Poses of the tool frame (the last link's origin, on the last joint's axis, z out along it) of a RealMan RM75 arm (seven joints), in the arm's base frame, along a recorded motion.
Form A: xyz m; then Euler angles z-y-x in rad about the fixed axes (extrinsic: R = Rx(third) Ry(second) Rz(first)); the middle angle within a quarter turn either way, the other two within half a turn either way.
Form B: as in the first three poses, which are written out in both.
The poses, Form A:
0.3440 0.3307 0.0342 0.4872 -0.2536 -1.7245
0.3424 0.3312 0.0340 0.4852 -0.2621 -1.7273
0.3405 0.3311 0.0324 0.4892 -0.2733 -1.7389
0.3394 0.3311 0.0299 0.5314 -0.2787 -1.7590
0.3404 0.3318 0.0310 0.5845 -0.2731 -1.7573
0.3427 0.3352 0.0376 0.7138 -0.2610 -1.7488
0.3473 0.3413 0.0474 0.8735 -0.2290 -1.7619
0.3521 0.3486 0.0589 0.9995 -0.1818 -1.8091
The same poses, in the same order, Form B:
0.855 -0.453 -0.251 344.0; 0.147 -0.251 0.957 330.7; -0.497 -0.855 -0.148 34.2; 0 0 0 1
0.854 -0.450 -0.259 342.4; 0.154 -0.257 0.954 331.2; -0.496 -0.855 -0.151 34.0; 0 0 0 1
0.850 -0.452 -0.270 340.5; 0.156 -0.273 0.949 331.1; -0.503 -0.849 -0.161 32.4; 0 0 0 1
0.829 -0.487 -0.275 339.4; 0.138 -0.298 0.944 331.1; -0.542 -0.821 -0.180 29.9; 0 0 0 1
0.803 -0.531 -0.270 340.4; 0.119 -0.301 0.946 331.8; -0.584 -0.792 -0.179 31.0; 0 0 0 1
0.730 -0.633 -0.258 342.7; 0.076 -0.300 0.951 335.2; -0.679 -0.714 -0.171 37.6; 0 0 0 1
0.625 -0.747 -0.227 347.3; -0.002 -0.293 0.956 341.3; -0.780 -0.597 -0.185 47.4; 0 0 0 1
0.532 -0.827 -0.181 352.1; -0.104 -0.275 0.956 348.6; -0.841 -0.490 -0.232 58.9; 0 0 0 1

